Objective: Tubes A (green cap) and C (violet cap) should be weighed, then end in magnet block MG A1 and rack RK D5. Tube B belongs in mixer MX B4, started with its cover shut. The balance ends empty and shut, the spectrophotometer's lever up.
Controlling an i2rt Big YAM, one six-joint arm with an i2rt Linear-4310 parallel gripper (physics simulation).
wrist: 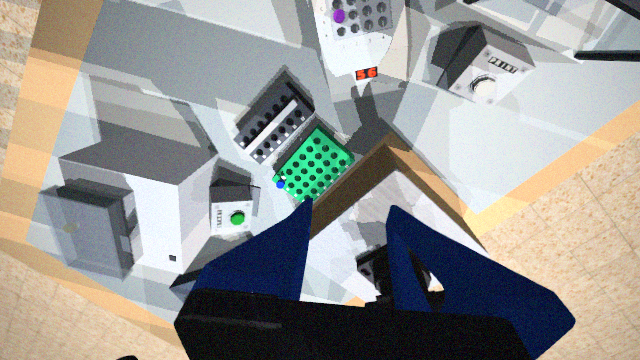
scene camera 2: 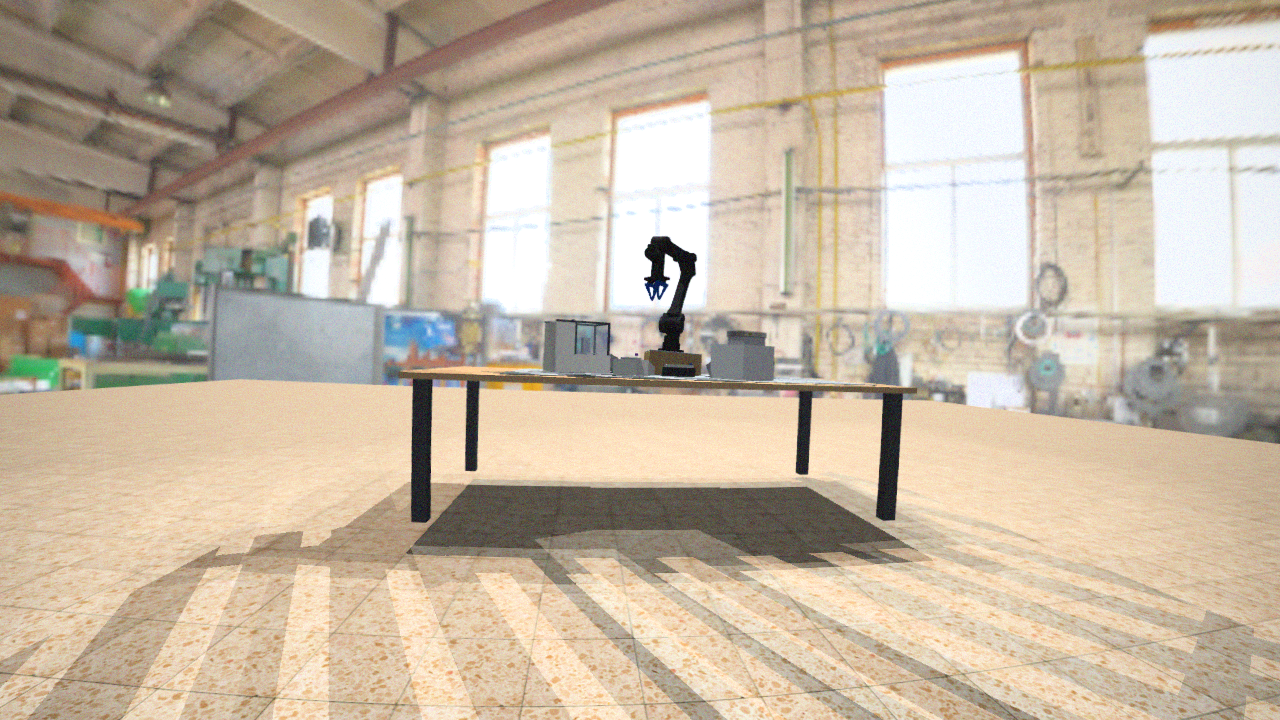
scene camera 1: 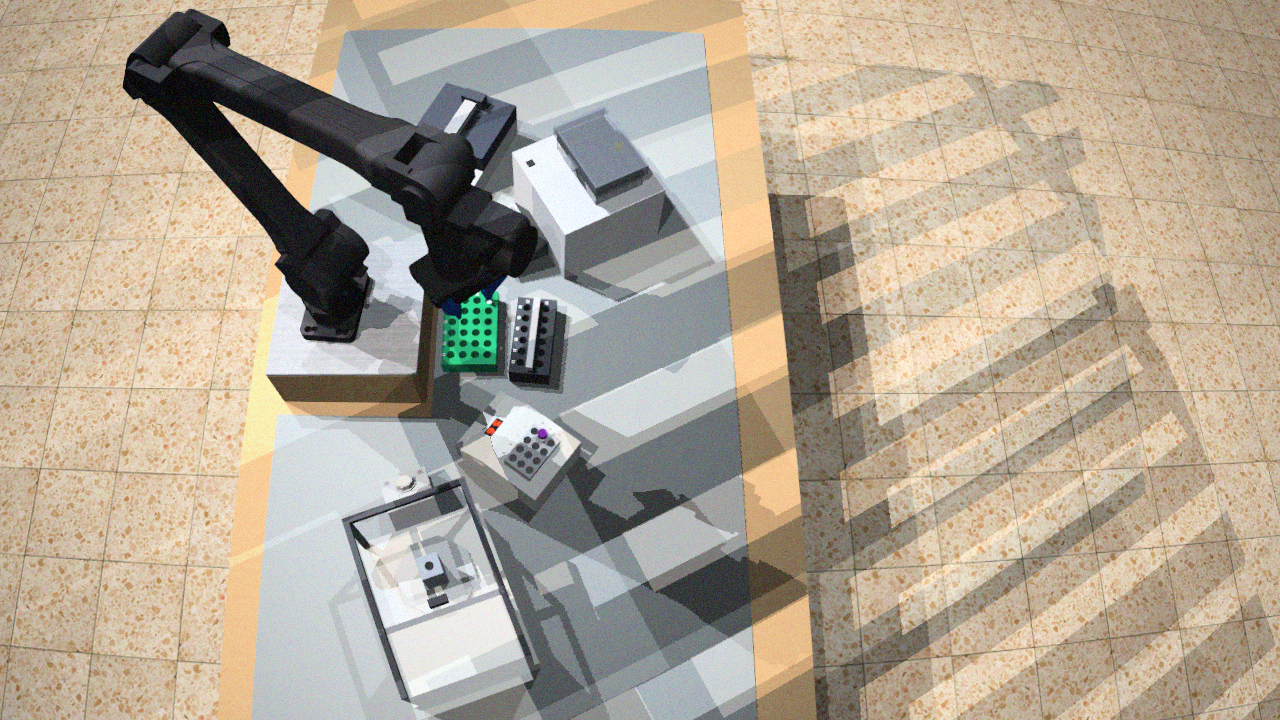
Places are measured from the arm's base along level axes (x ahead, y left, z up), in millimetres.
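Pixels of known places: gripper, fingertip midpoint: (wrist: 350, 211) (scene camera 2: 655, 300) (scene camera 1: 471, 306); arm's base, link origin: (scene camera 2: 670, 352) (scene camera 1: 336, 307).
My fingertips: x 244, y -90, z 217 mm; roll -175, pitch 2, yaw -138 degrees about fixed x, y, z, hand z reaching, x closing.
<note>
For each thing: its middle in the pictures, then the offset to it from my fingertips. "*": a spot on its surface instead.
- green rack, body centre: (scene camera 1: 470, 331) (wrist: 312, 167) dz -302, dx -43, dy +112 mm
- blue-capped tube, body centre: (wrist: 282, 179) dz -285, dx -20, dy +162 mm
- violet-capped tube C, body centre: (scene camera 1: 542, 438) (wrist: 339, 18) dz -252, dx +93, dy -72 mm
- white block device, body centre: (scene camera 1: 517, 447) (wrist: 361, 39) (scene camera 2: 634, 366) dz -282, dx +56, dy -79 mm
- black magnet block, body centre: (scene camera 1: 533, 338) (wrist: 273, 125) (scene camera 2: 678, 370) dz -293, dx +58, dy +105 mm
- holder, body centre: (scene camera 1: 432, 569) (scene camera 2: 586, 347) dz -209, dx -33, dy -290 mm
- large white box, body centre: (scene camera 1: 563, 195) (wrist: 167, 213) (scene camera 2: 734, 355) dz -222, dx +80, dy +331 mm
- grey translucent cover, body centre: (scene camera 1: 596, 151) (wrist: 94, 237) (scene camera 2: 745, 334) dz -139, dx +128, dy +363 mm
- dark device, body centre: (scene camera 1: 455, 144) dz -266, dx -123, dy +451 mm
- green button, body centre: (wrist: 237, 218) dz -253, dx -12, dy +267 mm
- PRINT button box, surface spot: (scene camera 1: 405, 483) (wrist: 487, 84) * dz -244, dx -94, dy -164 mm
My gripper (scene camera 1: 471, 299) (scene camera 2: 656, 296) (wrist: 350, 211) is open and empty, high above the green rack. The green rack (scene camera 1: 470, 343) (wrist: 320, 158) holds a blue-capped tube (wrist: 280, 184) at one corner. The violet-capped tube C (scene camera 1: 542, 433) (wrist: 339, 16) stands in a corner hole of the white block device (scene camera 1: 490, 452) (wrist: 345, 60), which shows a red 56. The black magnet block (scene camera 1: 529, 340) (wrist: 272, 132) has a white bar. No tube shows in the holder (scene camera 1: 429, 565) inside the glass-walled balance (scene camera 1: 456, 649). The green-capped tube A cannot be made out. Whether the balance's doors are shut is unclear.
A large white box (scene camera 1: 608, 231) (wrist: 155, 220) carries a grey translucent cover (scene camera 1: 601, 154) (wrist: 92, 227). The arm partly hides a dark device (scene camera 1: 492, 134) with a white strip. A green button (wrist: 237, 218) and a PRINT button box (scene camera 1: 405, 483) (wrist: 492, 70) stand nearby.
</note>
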